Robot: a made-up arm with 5 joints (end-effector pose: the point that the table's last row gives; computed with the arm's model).
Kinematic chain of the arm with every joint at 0, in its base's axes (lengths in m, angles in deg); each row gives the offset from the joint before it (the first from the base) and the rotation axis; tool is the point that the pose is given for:
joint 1: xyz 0 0 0.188 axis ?
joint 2: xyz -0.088 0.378 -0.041 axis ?
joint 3: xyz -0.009 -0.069 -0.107 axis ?
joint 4: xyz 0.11 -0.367 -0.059 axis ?
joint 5: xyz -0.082 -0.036 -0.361 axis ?
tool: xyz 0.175 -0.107 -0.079
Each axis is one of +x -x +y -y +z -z.
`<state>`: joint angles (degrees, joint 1 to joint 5).
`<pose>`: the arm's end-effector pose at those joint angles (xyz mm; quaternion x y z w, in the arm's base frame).
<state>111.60 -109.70 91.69 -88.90 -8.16</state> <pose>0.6 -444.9 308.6 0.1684 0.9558 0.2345 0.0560</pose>
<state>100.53 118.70 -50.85 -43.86 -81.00</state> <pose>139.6 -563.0 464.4 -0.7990 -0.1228 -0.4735 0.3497</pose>
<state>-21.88 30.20 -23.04 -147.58 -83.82</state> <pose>-14.9 -209.7 -81.8 -0.4240 0.4167 0.7673 0.2403</pose>
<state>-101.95 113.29 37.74 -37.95 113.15</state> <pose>148.4 249.3 179.7 0.8163 0.0861 0.5678 0.0611</pose>
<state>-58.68 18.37 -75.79 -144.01 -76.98</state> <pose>-87.8 9.7 -435.8 0.2155 -0.0758 -0.9619 0.1499</pose>
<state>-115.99 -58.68 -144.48 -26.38 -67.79</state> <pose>-776.3 -551.9 41.7 0.0656 0.7066 0.5352 0.4582</pose>
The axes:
joint 1: -z
joint 2: -y
joint 3: -x
joint 4: -y
joint 5: +x

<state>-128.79 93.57 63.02 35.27 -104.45</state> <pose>254.0 -197.8 447.7 -0.0033 -0.6311 -0.4521 0.6303</pose>
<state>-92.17 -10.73 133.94 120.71 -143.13</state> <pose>-669.2 147.5 157.0 -0.4156 0.8619 0.2343 0.1719</pose>
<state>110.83 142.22 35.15 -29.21 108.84</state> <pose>-247.3 -57.5 392.8 -0.3470 -0.7430 0.0005 0.5723</pose>
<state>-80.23 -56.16 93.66 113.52 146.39</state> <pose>-443.2 334.8 -91.4 -0.0381 -0.8172 -0.5533 0.1571</pose>
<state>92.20 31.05 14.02 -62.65 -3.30</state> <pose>-267.3 143.8 -245.8 0.1196 0.2690 -0.7424 0.6018</pose>
